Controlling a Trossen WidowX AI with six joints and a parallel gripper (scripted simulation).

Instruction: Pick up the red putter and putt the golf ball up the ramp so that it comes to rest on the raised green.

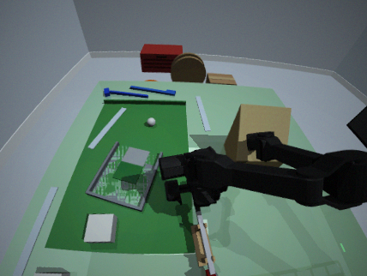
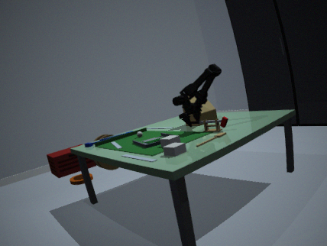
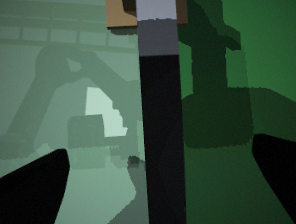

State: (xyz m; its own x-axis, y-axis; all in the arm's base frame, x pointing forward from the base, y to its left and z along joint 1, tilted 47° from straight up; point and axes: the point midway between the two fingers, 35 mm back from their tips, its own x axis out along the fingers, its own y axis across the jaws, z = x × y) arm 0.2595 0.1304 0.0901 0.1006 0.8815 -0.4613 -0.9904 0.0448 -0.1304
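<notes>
Now: the wooden rack 10 mm behind my gripper tip, 130 mm to the left of it and 10 mm below it. Round my gripper tip: white golf ball: 150 mm ahead, 410 mm to the right, 20 mm below.
</notes>
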